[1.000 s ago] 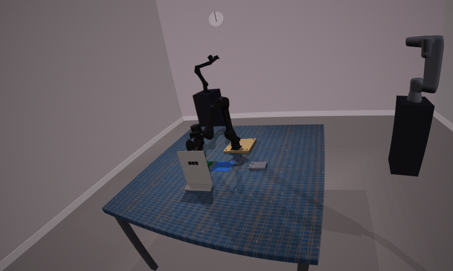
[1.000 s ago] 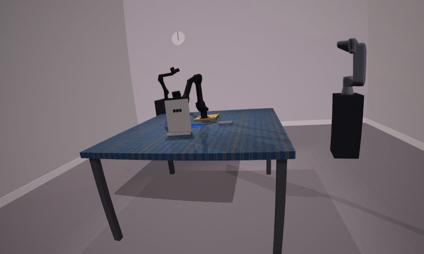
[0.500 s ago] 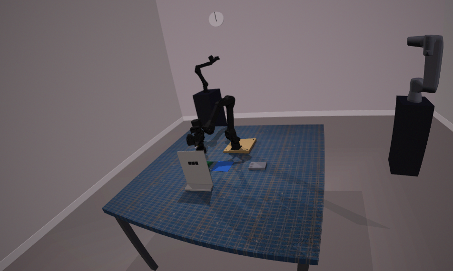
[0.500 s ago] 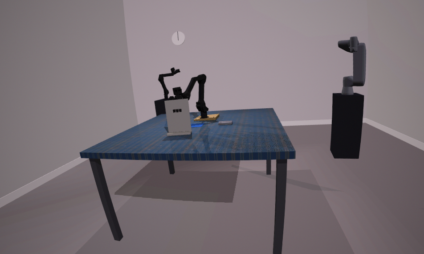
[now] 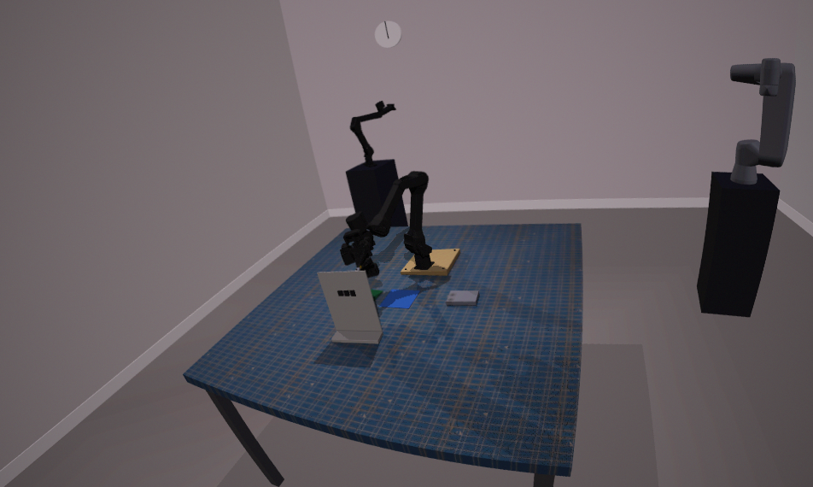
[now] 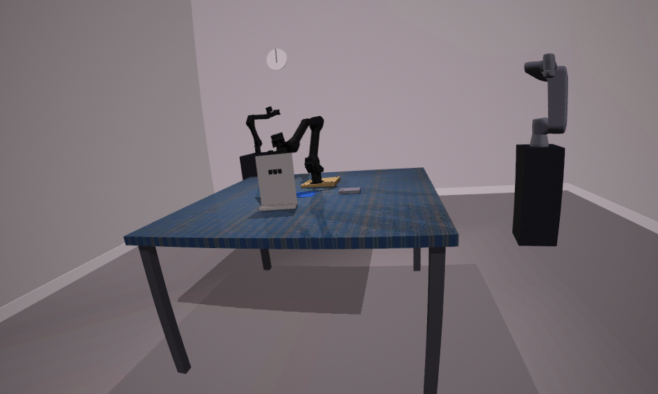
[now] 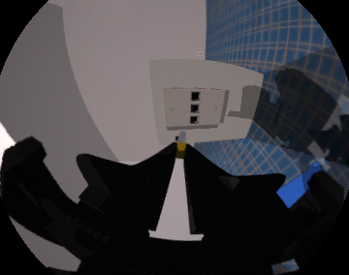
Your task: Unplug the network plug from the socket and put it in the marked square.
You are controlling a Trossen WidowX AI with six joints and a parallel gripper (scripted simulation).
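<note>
My gripper tip is now 20 cm above the blue marked square, 14 cm past it and 3 cm to the right of it. The rest, counted from my gripper tip: green patch (20 cm below, 13 cm behind, 12 cm to the right); upright panel (10 cm below, 10 cm ahead, 1 cm to the left); network plug (1 cm ahead).
</note>
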